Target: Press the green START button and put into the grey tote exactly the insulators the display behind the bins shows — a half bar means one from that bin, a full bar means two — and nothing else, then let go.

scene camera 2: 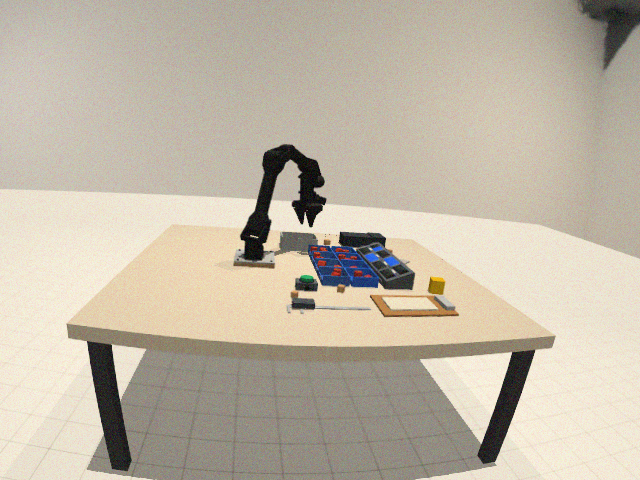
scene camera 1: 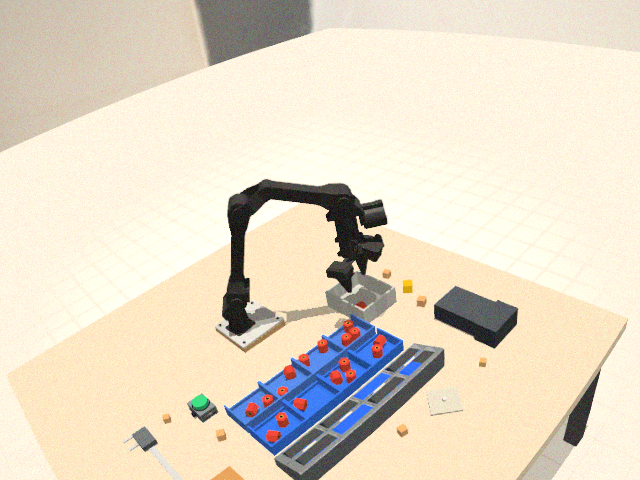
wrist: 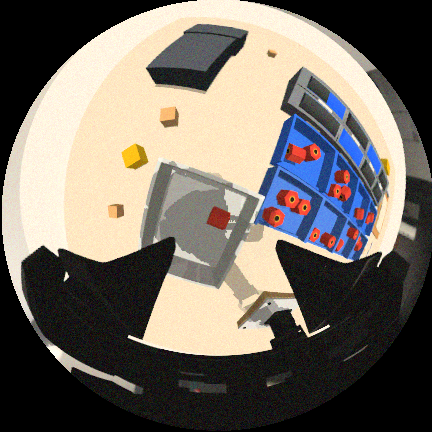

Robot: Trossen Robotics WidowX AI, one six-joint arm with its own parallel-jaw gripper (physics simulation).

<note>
My gripper point(scene camera 1: 357, 283) is open, holding nothing. I also see a grey plate point(scene camera 1: 437, 406), a grey tote point(scene camera 1: 378, 295), a dark box point(scene camera 1: 489, 322) and a display point(scene camera 1: 332, 455).
My gripper is seen too in scene camera 2 point(scene camera 2: 306, 225) and in the wrist view point(wrist: 226, 244). The grey tote also shows in the wrist view point(wrist: 179, 199). The dark box also shows in the wrist view point(wrist: 192, 60).
</note>
